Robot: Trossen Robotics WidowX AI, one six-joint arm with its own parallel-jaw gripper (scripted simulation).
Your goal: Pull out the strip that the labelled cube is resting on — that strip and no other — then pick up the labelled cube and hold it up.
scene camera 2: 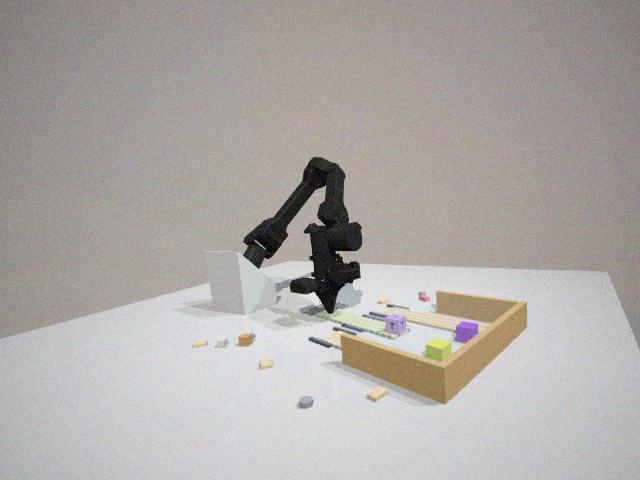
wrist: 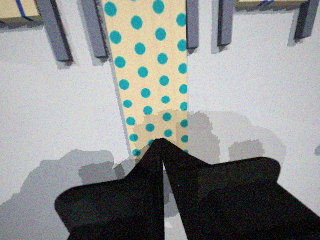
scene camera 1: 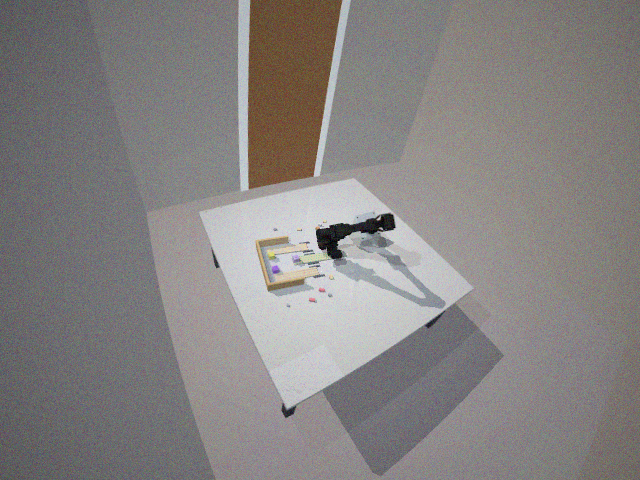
In view: the gripper [scene camera 2: 330, 313].
The gripper shows as well in the wrist view [wrist: 159, 142].
